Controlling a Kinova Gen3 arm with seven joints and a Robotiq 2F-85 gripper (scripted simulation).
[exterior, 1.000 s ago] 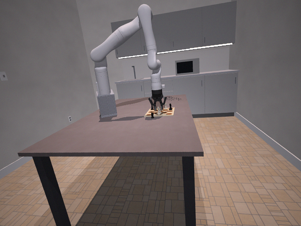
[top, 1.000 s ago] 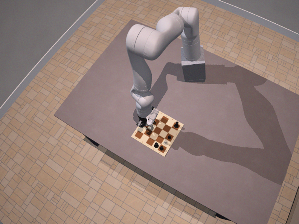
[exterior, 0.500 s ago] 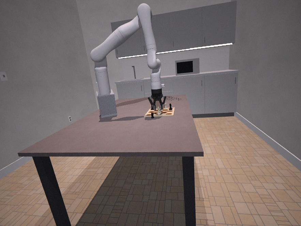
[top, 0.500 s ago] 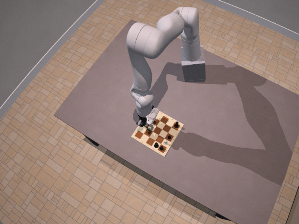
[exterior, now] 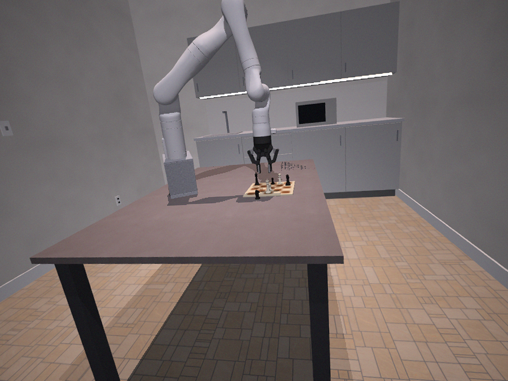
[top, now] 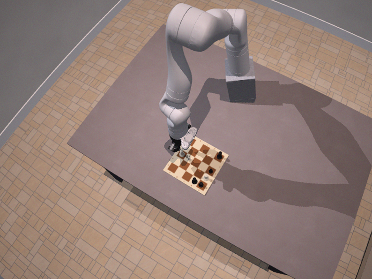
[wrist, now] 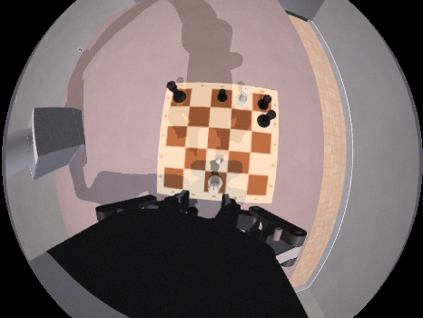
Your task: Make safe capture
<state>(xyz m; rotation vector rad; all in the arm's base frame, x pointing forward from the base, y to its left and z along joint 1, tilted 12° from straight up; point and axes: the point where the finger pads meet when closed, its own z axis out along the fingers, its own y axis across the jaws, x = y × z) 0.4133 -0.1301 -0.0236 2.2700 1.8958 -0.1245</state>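
My gripper is now 110 mm above the chessboard, 80 mm to the right of it and 20 mm short of it. Round my hand: black pawn (160 mm to the left, 100 mm below, 40 mm ahead).
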